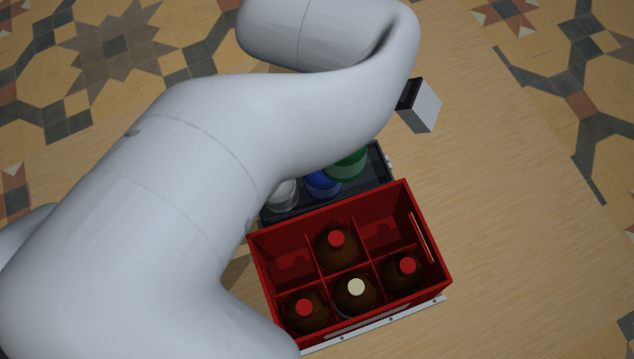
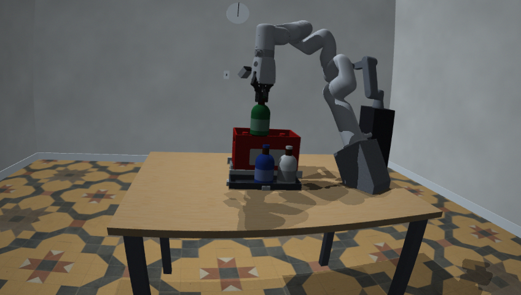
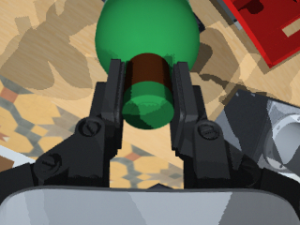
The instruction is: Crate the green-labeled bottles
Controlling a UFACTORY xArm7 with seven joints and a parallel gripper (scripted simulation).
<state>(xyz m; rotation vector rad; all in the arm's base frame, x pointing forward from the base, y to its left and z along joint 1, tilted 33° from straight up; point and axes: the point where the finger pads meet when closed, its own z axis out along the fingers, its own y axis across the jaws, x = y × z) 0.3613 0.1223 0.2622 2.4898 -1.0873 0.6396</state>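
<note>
Right now the green bottle is 7 cm below my hand. Round my hand: white bottle 25 cm below, 10 cm behind, 6 cm to the left; red crate 25 cm below, 14 cm to the right, 6 cm behind; blue bottle 25 cm below, 5 cm to the left, 2 cm behind.
</note>
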